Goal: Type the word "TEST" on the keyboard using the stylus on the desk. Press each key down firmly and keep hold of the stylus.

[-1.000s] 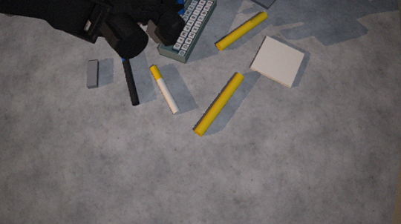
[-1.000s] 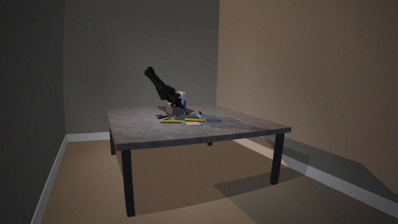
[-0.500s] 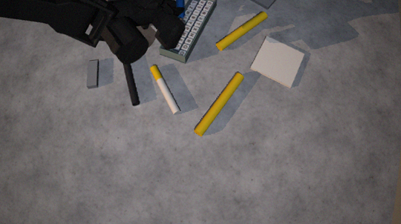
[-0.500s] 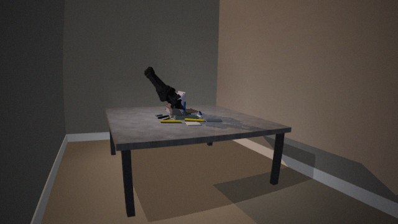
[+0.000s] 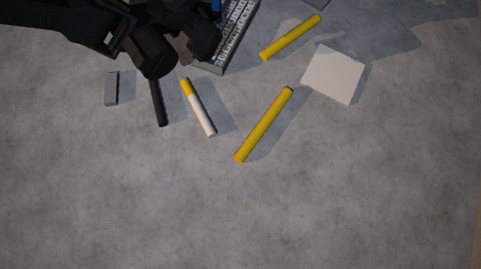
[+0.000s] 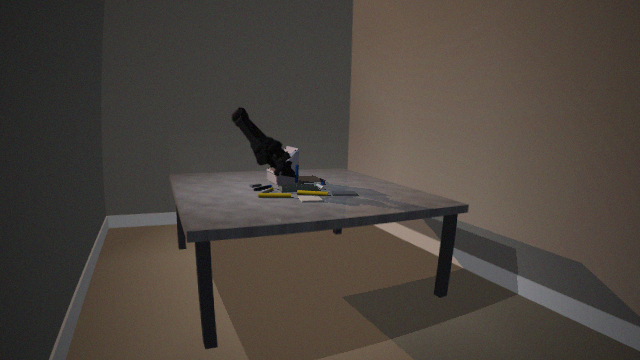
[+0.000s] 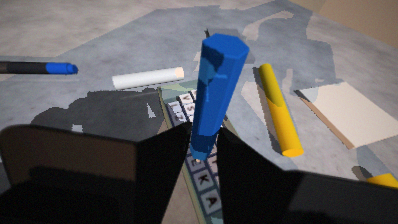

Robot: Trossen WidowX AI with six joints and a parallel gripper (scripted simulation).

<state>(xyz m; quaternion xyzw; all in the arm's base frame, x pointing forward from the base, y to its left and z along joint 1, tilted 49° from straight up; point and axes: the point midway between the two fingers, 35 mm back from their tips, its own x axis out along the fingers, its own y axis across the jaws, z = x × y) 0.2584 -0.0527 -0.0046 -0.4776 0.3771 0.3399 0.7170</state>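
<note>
Right now the T key is 6 cm below my gripper tip, 4 cm ahead of it and 1 cm to the left of it. Round my gripper tip: blue stylus 2 cm below; then yellow-and-white marker 16 cm to the right, 6 cm below, 2 cm ahead; then white cylinder 14 cm to the left, 6 cm below, 1 cm behind.
</note>
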